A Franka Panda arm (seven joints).
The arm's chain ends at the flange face. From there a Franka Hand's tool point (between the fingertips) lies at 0.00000 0.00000 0.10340 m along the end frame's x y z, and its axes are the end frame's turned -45 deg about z.
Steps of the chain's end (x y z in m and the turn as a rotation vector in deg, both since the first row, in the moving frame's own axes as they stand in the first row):
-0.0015, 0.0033, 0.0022, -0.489, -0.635, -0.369
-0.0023, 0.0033, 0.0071, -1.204, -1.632, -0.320
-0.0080, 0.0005, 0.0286, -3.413, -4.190, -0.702
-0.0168, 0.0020, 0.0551, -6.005, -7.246, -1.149
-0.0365, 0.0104, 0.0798, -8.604, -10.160, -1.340
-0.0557, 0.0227, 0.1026, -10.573, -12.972, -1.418
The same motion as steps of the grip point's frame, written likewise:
-0.0048, 0.0011, 0.0022, 0.103, -0.795, -0.369
-0.0076, 0.0002, 0.0070, 0.303, -2.005, -0.320
-0.0157, -0.0062, 0.0281, 0.549, -5.376, -0.702
-0.0301, -0.0119, 0.0537, 0.878, -9.370, -1.149
-0.0569, -0.0201, 0.0770, 1.100, -13.268, -1.340
-0.0851, -0.0260, 0.0982, 1.696, -16.649, -1.418

